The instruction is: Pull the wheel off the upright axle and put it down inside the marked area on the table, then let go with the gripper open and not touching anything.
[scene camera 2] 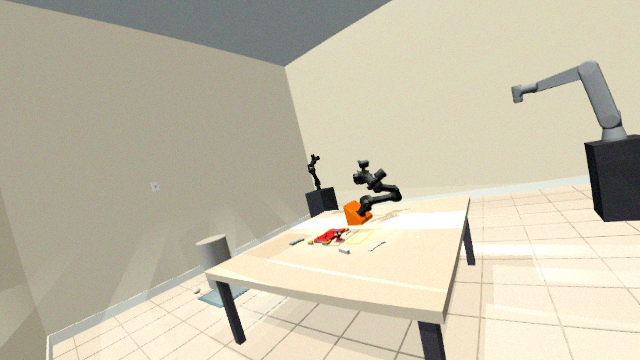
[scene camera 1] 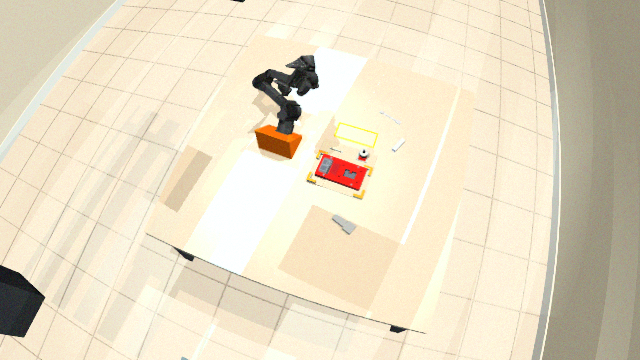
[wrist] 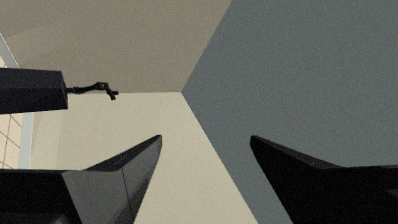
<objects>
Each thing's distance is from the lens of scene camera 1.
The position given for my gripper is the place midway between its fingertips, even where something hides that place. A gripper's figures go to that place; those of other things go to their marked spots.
my gripper (scene camera 1: 279, 73): 154 cm
red board (scene camera 1: 330, 168): 171 cm
</objects>
